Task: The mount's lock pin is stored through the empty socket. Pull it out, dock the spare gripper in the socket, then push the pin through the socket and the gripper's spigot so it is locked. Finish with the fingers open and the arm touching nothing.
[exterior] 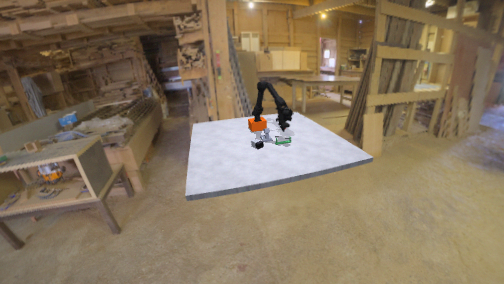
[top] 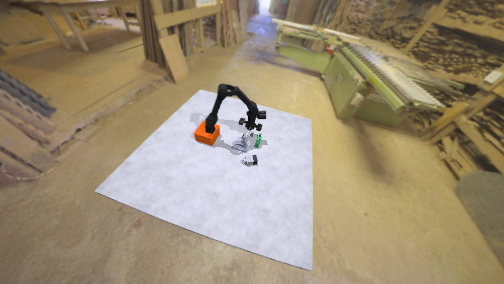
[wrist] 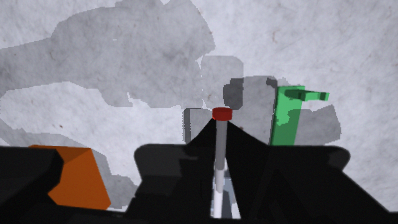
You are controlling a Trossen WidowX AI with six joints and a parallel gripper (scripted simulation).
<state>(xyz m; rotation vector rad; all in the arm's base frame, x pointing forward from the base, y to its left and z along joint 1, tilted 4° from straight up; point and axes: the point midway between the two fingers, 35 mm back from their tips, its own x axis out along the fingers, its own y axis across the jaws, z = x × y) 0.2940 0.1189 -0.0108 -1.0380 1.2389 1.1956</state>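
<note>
Right now my gripper tip is 90 mm short of the green strip, 50 mm to the left of it and 30 mm above it. Round my gripper tip: grey mount 30 mm behind, 150 mm to the right, 10 mm below; spare gripper 60 mm ahead, 270 mm to the right, 40 mm below.
</note>
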